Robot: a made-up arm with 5 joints.
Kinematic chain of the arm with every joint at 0, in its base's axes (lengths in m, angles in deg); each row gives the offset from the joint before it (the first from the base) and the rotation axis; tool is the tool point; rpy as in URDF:
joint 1: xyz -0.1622 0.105 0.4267 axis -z
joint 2: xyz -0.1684 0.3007 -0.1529 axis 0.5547 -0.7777 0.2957
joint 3: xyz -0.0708 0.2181 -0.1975 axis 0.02 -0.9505 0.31
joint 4: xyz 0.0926 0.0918 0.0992 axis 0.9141 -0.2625 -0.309
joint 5: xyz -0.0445 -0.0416 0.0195 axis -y
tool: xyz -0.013 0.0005 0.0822 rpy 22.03 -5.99 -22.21
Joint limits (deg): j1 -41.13..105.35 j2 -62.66..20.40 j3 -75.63..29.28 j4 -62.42..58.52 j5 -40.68..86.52
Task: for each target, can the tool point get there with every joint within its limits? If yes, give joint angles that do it. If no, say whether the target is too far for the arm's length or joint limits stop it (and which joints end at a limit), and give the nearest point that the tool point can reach.
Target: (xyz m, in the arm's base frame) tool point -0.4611 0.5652 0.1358
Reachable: yes | joints -17.29 -37.57 -29.03 0.15 30.90
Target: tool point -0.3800 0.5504 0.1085
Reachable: yes | joints -16.62 -15.84 -52.94 16.88 -11.74
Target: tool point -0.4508 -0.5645 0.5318
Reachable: no: joint limits stop it (at a limit: joint 1, joint 2, joint 3, joint 5) | nearest point -0.6052 0.1668 0.0248 | short by 0.903 m
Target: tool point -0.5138 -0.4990 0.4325
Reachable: no: joint limits stop it (at a limit: joint 1, joint 2, joint 3, joint 4, joint 5) | nearest point -0.6073 0.1671 0.0258 | short by 0.786 m
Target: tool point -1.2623 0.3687 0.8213
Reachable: no: too far | nearest point -0.8412 0.3770 0.3181 | short by 0.656 m
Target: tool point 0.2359 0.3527 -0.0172
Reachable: yes | joints 69.60 -46.35 -48.24 -32.40 -12.03
